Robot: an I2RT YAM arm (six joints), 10 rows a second.
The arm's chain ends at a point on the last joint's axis. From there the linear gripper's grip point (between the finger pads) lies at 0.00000 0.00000 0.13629 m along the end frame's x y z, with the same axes.
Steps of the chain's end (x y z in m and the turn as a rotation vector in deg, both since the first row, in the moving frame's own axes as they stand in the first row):
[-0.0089 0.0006 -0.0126 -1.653 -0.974 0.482]
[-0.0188 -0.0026 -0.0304 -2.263 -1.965 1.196]
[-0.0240 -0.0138 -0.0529 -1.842 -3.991 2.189]
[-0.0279 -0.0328 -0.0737 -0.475 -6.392 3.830]
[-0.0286 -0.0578 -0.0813 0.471 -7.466 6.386]
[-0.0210 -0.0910 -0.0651 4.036 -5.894 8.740]
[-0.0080 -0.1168 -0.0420 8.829 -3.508 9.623]
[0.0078 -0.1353 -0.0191 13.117 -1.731 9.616]
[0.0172 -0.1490 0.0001 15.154 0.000 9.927]
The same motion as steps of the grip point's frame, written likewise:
[-0.0112 0.0045 -0.0127 -1.653 -0.974 0.482]
[-0.0235 0.0027 -0.0306 -2.263 -1.965 1.196]
[-0.0336 -0.0096 -0.0533 -1.842 -3.991 2.189]
[-0.0431 -0.0322 -0.0746 -0.475 -6.392 3.830]
[-0.0462 -0.0599 -0.0825 0.471 -7.466 6.386]
[-0.0342 -0.1016 -0.0662 4.036 -5.894 8.740]
[-0.0145 -0.1383 -0.0439 8.829 -3.508 9.623]
[0.0063 -0.1664 -0.0227 13.117 -1.731 9.616]
[0.0203 -0.1844 -0.0046 15.154 0.000 9.927]

